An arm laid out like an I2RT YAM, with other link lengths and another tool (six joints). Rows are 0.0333 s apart.
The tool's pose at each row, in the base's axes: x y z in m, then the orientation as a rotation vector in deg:
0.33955, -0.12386, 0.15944, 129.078, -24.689, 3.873
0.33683, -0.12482, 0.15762, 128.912, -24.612, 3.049
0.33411, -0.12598, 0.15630, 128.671, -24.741, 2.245
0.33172, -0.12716, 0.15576, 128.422, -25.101, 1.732
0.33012, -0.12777, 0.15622, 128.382, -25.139, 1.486
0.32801, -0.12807, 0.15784, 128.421, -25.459, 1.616
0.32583, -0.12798, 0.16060, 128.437, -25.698, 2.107
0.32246, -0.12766, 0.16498, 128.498, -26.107, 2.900
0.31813, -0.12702, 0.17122, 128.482, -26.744, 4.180
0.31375, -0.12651, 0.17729, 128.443, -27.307, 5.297
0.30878, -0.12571, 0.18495, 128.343, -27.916, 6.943
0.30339, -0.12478, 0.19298, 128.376, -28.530, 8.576
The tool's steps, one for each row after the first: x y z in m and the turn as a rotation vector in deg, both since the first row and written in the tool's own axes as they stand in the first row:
-0.00263, 0.00015, 0.00217, -0.296, -0.533, -0.305
-0.00510, 0.00079, 0.00416, -0.639, -1.114, -0.448
-0.00712, 0.00189, 0.00561, -0.919, -1.570, -0.330
-0.00836, 0.00312, 0.00591, -0.990, -1.753, -0.378
-0.00995, 0.00517, 0.00526, -0.899, -1.778, -0.111
-0.01151, 0.00784, 0.00357, -0.786, -1.514, 0.219
-0.01394, 0.01193, 0.00075, -0.564, -1.104, 0.764
-0.01701, 0.01750, -0.00345, -0.311, -0.418, 1.641
-0.02013, 0.02304, -0.00743, -0.106, 0.178, 2.413
-0.02358, 0.02976, -0.01263, 0.143, 1.139, 3.398
-0.02740, 0.03680, -0.01813, 0.535, 2.064, 4.365

